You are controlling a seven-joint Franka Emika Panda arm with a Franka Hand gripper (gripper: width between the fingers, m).
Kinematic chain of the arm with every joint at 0, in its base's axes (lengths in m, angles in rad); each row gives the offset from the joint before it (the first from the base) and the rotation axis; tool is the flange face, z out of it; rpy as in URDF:
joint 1: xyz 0 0 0.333 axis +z
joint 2: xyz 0 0 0 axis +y
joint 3: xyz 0 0 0.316 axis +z
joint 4: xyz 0.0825 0 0 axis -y
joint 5: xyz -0.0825 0 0.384 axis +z
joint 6: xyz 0 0 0 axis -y
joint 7: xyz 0.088 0 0 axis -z
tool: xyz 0 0 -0.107 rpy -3.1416 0 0
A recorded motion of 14 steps. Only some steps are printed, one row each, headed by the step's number.
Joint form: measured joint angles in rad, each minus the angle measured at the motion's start. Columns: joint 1, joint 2, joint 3, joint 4, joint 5, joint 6, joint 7.
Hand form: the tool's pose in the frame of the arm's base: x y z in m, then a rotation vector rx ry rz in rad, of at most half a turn. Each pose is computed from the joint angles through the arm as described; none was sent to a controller.
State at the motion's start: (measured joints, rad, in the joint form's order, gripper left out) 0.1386 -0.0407 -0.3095 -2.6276 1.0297 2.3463 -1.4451
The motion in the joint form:
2: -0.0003 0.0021 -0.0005 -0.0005 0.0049 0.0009 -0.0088
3: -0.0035 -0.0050 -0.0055 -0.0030 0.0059 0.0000 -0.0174
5: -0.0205 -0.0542 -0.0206 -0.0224 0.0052 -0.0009 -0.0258
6: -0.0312 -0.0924 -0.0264 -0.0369 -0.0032 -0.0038 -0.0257
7: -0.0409 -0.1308 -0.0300 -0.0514 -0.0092 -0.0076 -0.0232
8: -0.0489 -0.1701 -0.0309 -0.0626 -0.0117 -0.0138 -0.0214
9: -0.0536 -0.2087 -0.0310 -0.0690 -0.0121 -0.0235 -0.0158
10: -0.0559 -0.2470 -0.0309 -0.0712 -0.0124 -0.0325 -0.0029
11: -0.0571 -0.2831 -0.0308 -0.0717 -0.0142 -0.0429 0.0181
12: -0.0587 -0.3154 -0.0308 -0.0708 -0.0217 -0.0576 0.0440
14: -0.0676 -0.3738 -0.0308 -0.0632 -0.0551 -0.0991 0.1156
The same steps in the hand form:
2: 0.4039 -0.0561 0.2464 -2.4522 -0.5469 -0.4074
3: 0.4030 -0.0590 0.2484 -2.4508 -0.5481 -0.4203
5: 0.3972 -0.0695 0.2607 -2.4470 -0.5300 -0.4746
6: 0.3928 -0.0739 0.2700 -2.4417 -0.5279 -0.5060
7: 0.3885 -0.0768 0.2792 -2.4341 -0.5245 -0.5361
8: 0.3854 -0.0780 0.2898 -2.4220 -0.5259 -0.5703
9: 0.3839 -0.0777 0.3017 -2.4056 -0.5280 -0.6050
10: 0.3836 -0.0771 0.3150 -2.3897 -0.5260 -0.6400
11: 0.3834 -0.0760 0.3281 -2.3738 -0.5177 -0.6682
12: 0.3828 -0.0749 0.3402 -2.3579 -0.5099 -0.6855
14: 0.3810 -0.0741 0.3639 -2.3312 -0.4892 -0.6936

